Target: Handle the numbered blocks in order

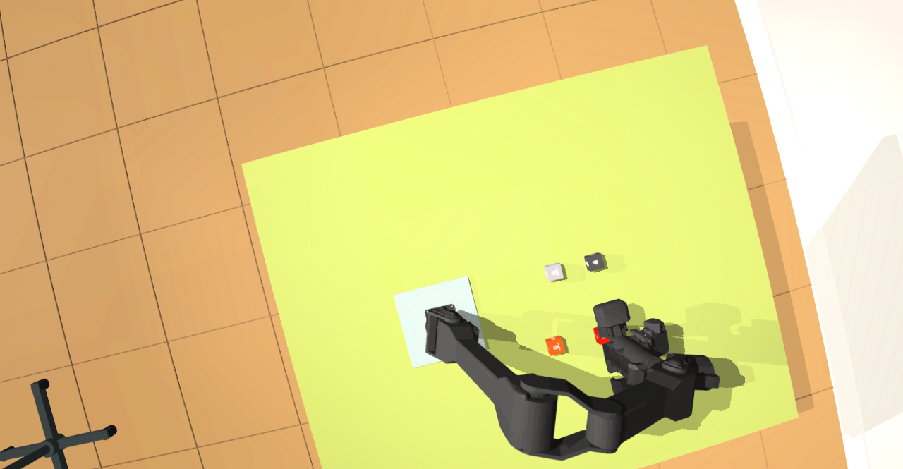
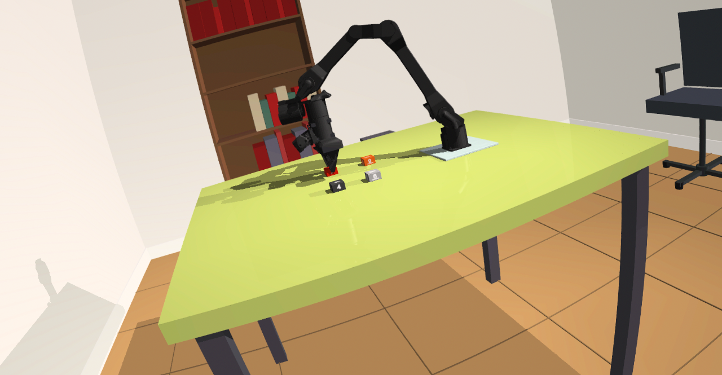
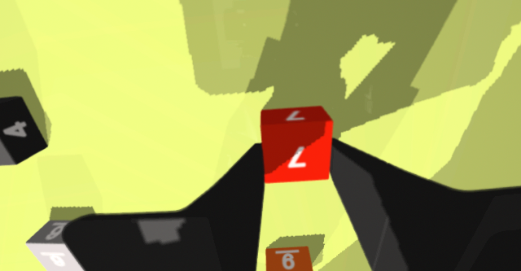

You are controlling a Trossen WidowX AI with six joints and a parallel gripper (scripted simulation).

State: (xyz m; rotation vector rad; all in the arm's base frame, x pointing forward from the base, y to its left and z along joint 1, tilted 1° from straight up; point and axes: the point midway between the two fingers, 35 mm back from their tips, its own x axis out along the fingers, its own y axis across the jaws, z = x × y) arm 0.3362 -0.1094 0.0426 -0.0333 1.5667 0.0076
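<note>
My gripper tip is right at the red block. From my gripper tip the other things lie so: grey block (160 mm to the left, 80 mm behind); then black block (160 mm to the left, 20 mm ahead); then orange block (110 mm behind).
</note>
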